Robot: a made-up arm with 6 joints.
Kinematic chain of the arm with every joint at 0, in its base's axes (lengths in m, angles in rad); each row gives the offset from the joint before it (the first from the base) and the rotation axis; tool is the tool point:
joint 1: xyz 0 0 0.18 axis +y
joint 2: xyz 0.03 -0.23 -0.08 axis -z
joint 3: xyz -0.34 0 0.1 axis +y
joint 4: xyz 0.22 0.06 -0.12 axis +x
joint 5: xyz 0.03 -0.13 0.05 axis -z
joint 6: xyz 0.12 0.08 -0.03 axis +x
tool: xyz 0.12 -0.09 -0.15
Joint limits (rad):
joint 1: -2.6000..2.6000
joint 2: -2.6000..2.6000
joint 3: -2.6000..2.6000
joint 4: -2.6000..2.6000
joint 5: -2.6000..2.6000
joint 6: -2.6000..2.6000
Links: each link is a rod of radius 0.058 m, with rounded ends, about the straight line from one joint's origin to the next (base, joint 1, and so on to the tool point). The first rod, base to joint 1, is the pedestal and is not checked.
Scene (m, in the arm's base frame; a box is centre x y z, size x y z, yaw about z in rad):
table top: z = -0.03
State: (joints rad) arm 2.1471 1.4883 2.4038 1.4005 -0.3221 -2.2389
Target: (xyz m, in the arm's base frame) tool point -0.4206 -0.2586 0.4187
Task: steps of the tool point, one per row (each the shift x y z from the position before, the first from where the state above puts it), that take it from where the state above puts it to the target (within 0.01 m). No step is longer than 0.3 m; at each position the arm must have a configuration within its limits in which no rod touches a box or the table.
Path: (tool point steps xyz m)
1: -0.0709 -0.1802 0.1907
2: -0.1187 -0.2297 0.0602
3: -0.1070 -0.2195 -0.0799
4: -0.0398 -0.1596 -0.1784

